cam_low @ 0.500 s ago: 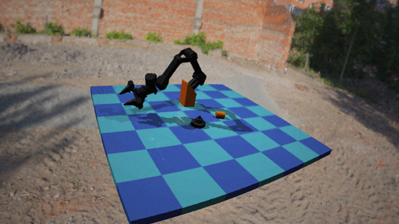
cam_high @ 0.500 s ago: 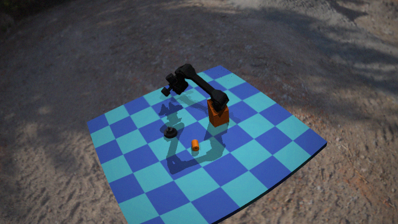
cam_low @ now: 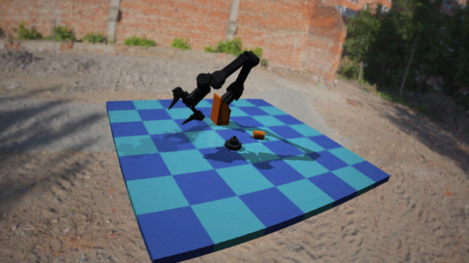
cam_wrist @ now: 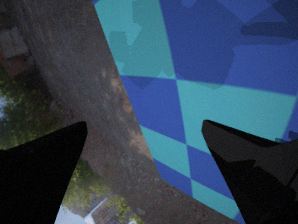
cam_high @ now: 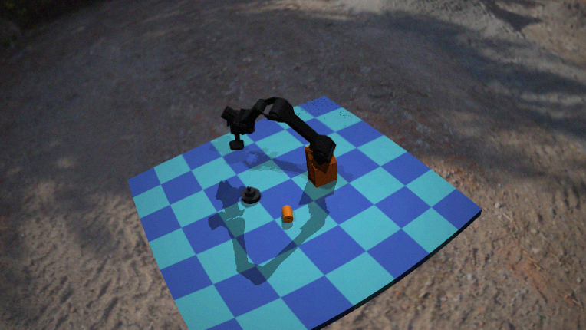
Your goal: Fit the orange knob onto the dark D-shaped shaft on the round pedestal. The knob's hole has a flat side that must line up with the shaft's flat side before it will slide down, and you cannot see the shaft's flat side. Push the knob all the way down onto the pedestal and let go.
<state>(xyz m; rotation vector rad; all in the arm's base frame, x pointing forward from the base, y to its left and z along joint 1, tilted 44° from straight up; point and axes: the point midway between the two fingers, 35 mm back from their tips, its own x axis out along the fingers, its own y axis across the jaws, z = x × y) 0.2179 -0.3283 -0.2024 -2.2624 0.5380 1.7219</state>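
The orange knob lies 50 cm to the left of my gripper tip, 13 cm below it and 2 cm ahead of it. Also, from my gripper tip: pedestal: 29 cm to the left, 12 cm below, 7 cm ahead.
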